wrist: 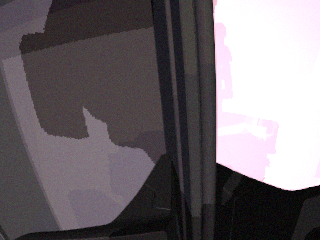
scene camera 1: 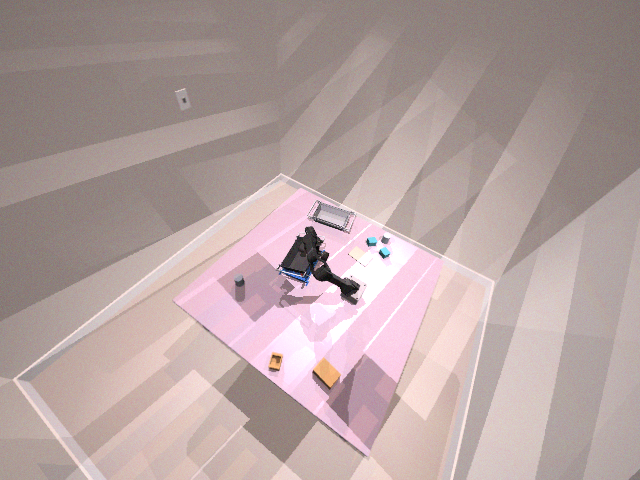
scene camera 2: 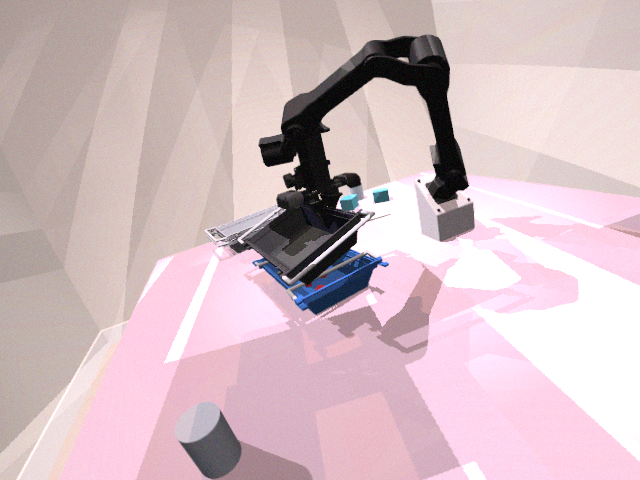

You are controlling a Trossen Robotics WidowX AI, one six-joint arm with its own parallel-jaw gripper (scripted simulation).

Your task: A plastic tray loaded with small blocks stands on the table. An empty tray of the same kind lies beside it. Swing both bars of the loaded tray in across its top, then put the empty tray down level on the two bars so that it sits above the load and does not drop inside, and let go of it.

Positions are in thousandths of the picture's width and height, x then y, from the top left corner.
Scene:
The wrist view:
my gripper: 552,665
dark tray: 308,410
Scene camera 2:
my gripper: 512,472
dark tray: 463,507
grey cylinder: 316,897

